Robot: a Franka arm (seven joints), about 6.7 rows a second.
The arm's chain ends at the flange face. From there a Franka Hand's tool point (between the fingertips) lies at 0.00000 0.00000 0.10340 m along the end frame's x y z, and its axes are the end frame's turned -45 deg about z.
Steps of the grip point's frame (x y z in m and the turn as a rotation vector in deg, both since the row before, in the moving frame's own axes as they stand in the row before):
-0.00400, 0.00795, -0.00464, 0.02, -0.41, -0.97
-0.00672, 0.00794, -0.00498, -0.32, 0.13, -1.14
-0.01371, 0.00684, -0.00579, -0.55, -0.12, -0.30
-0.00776, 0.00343, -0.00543, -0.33, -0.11, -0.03
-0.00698, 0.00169, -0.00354, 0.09, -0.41, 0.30
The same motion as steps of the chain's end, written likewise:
0.00334, 0.00795, -0.00464, -0.28, -0.30, -0.97
0.00029, 0.01013, -0.00498, -0.13, 0.32, -1.14
-0.00541, 0.01368, -0.00579, -0.47, 0.30, -0.30
-0.00334, 0.00735, -0.00543, -0.31, 0.16, -0.03
-0.00310, 0.00572, -0.00354, -0.23, -0.35, 0.30

